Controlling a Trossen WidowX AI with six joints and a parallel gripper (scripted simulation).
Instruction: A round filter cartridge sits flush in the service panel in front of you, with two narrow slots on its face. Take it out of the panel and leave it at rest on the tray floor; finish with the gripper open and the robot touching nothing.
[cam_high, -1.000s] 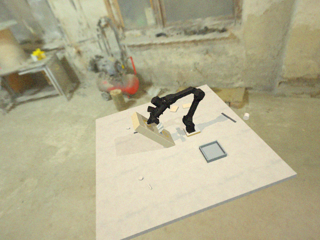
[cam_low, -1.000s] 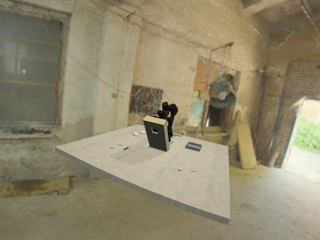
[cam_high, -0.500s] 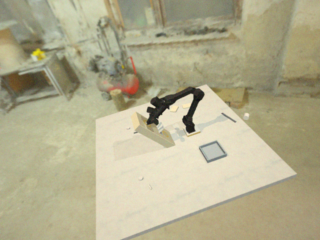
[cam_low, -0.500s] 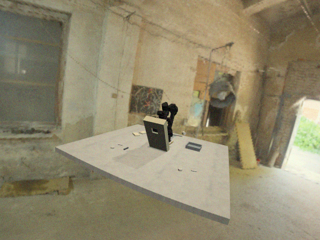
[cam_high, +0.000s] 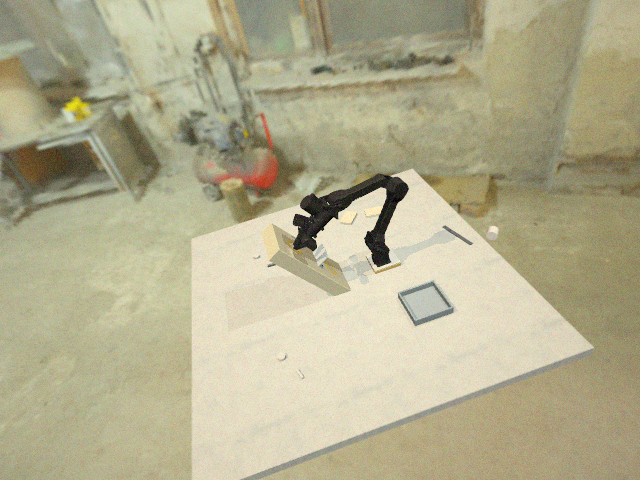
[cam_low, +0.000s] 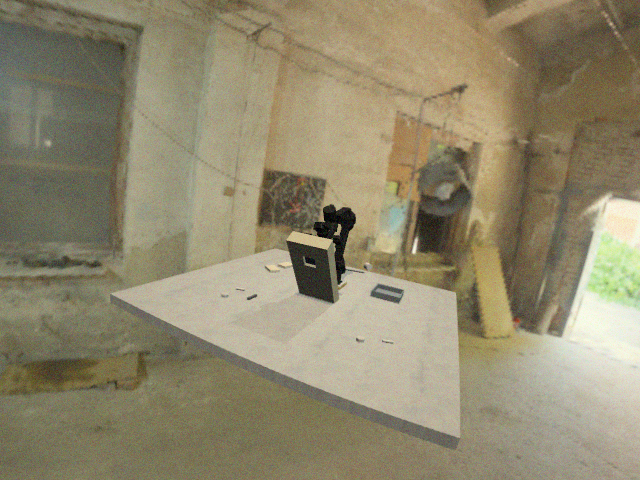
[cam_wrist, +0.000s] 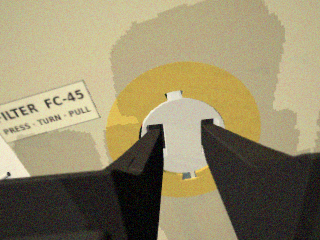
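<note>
The round filter cartridge lies 10 mm below my gripper tip and 10 mm ahead of it. From my gripper tip the other things lie so: grey tray: 400 mm behind, 290 mm to the left, 230 mm below; then service panel: 80 mm below, 40 mm behind.
</note>
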